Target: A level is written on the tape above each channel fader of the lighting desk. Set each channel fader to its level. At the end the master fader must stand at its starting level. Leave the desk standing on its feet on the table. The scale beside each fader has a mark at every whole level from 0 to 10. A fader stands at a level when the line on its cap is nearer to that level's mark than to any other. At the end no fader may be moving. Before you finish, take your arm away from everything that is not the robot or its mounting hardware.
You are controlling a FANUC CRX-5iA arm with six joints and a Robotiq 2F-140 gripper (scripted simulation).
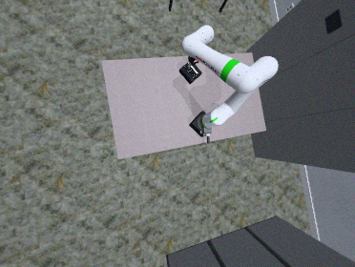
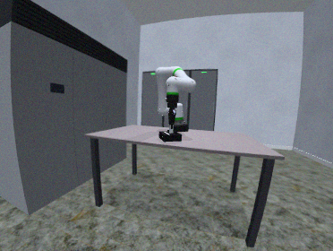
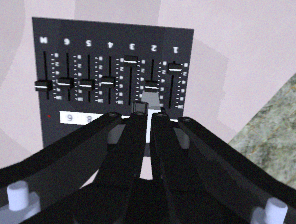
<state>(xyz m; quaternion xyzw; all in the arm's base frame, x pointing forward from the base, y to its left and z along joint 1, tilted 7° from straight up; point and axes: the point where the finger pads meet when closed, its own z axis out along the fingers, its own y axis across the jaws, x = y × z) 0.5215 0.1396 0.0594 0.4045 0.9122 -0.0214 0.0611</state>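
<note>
Right now my hand is 1 cm past the channel 1 cap, 4 cm to the right of it and 3 cm above it. The rest, counted from my hand: channel 3 cap: 4 cm behind, 2 cm to the left, 3 cm below; master fader cap: 9 cm behind, 7 cm to the right, 3 cm below; channel 2 cap: 1 cm behind, 1 cm to the left, 3 cm below.
</note>
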